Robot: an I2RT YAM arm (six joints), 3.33 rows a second.
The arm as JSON. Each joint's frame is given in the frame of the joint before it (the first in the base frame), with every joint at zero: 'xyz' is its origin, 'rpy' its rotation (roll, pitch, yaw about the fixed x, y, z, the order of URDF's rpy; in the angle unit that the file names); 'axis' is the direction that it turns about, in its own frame. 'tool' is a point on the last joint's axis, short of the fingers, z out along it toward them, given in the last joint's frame.
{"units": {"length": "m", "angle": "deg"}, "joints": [
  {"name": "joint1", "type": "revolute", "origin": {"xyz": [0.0, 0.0, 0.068], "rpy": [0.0, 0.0, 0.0]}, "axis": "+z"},
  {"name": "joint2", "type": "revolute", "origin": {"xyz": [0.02, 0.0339, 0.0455], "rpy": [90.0, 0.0, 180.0]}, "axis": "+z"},
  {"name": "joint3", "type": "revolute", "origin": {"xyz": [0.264, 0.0, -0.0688], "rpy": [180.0, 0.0, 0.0]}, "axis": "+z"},
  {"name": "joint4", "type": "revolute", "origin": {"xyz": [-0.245, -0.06, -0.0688], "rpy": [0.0, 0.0, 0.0]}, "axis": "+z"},
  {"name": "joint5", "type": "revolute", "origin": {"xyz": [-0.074, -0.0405, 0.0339], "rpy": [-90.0, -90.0, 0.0]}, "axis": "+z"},
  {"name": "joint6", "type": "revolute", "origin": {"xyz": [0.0, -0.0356, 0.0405], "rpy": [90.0, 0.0, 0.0]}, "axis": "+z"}
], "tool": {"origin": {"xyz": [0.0, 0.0, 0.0], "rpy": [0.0, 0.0, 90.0]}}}
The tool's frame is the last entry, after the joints.
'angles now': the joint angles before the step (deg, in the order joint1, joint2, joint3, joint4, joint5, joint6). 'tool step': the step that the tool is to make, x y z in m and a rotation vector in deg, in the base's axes. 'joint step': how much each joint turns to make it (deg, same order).
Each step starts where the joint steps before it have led.
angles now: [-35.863, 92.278, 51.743, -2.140, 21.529, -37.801]
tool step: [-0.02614, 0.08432, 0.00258, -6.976, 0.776, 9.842]
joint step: [12.135, -16.109, -15.373, 3.612, 5.911, -3.746]
